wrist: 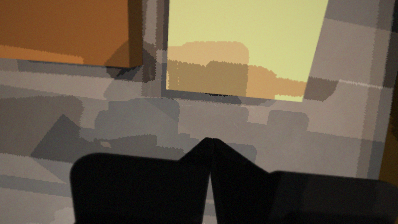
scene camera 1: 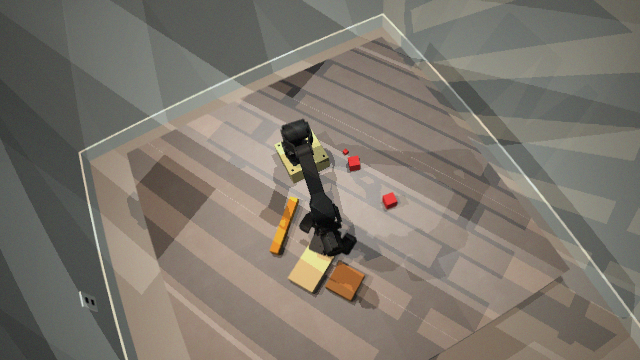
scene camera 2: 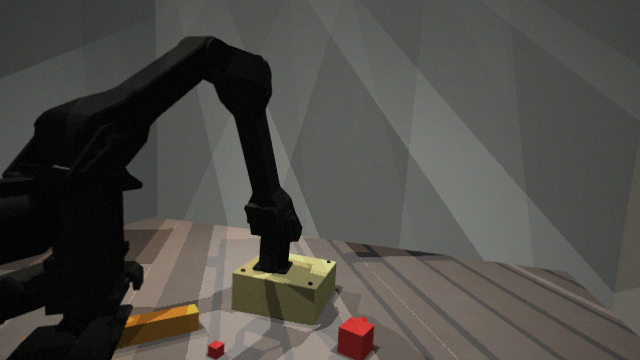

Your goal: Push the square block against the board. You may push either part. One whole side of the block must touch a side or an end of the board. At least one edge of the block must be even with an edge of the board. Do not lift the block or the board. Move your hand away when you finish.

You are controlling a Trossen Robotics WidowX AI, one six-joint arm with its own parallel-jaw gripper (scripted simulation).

Labels:
A pale flat plate shows in the wrist view and in scene camera 1; in scene camera 2 it is out of frame. The same spot on the pale flat plate: (wrist: 263,56) is (scene camera 1: 314,253).

